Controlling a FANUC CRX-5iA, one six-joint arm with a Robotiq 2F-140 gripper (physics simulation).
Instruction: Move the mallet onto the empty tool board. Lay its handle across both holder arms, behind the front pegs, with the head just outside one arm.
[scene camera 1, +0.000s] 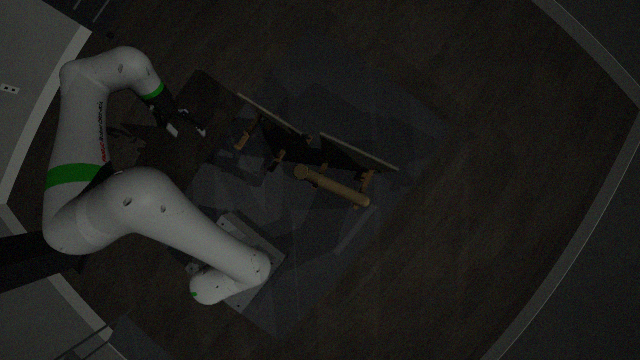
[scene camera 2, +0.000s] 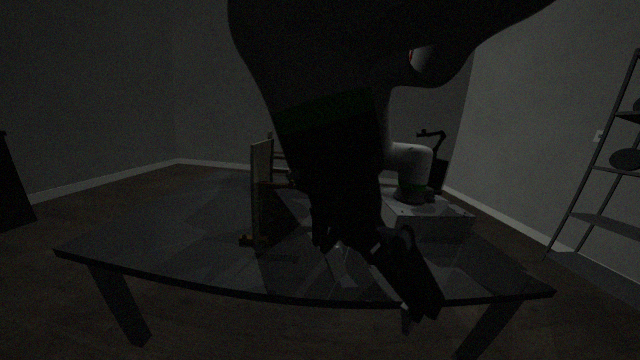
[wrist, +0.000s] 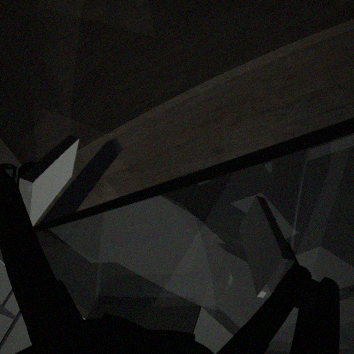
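Where they show: gripper, between the fingertips: (scene camera 1: 190, 134) (scene camera 2: 370, 298) (wrist: 162, 185); arm's base, origin of its link: (scene camera 2: 408, 199).
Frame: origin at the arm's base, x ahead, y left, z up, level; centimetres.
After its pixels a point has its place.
Observation:
The tan mallet (scene camera 1: 335, 188) {x 53.6, y -18.7, z 16.3 cm} lies across the holder arms of the right-hand tool board (scene camera 1: 360, 152) {x 66.5, y -18.6, z 23.1 cm} in scene camera 1. The arm hides it in scene camera 2. The empty tool board (scene camera 1: 274, 115) {x 62.4, y 10.0, z 21.0 cm} (scene camera 2: 261, 162) {x 61.9, y 17.6, z 15.1 cm} stands upright on the left in scene camera 1, its holder arms reaching toward the robot side; the robot's wrist partly hides them in scene camera 2. My gripper (scene camera 1: 186, 131) {x 37.5, y 49.6, z 1.6 cm} (scene camera 2: 375, 293) {x 37.5, y 49.6, z 1.6 cm} (wrist: 162, 185) {x 37.5, y 49.6, z 1.6 cm} is open and empty, fingers spread wide. In scene camera 1 it is left of the empty board, apart from both boards and the mallet. The wrist view does not show the mallet.
The dark glossy table (scene camera 1: 400, 115) {x 100.2, y -28.1, z -8.8 cm} (scene camera 2: 175, 240) {x 86.7, y 26.1, z -8.8 cm} (wrist: 145, 245) {x 17.1, y 35.7, z -8.8 cm} carries both boards. Its edge runs diagonally through the wrist view. The light robot base block (scene camera 1: 272, 245) {x 12.8, y -10.4, z -8.1 cm} (scene camera 2: 432, 227) {x -1.2, y 17.8, z -4.4 cm} stands on the table. A shelf rack (scene camera 2: 610, 224) stands by the right wall in scene camera 2.

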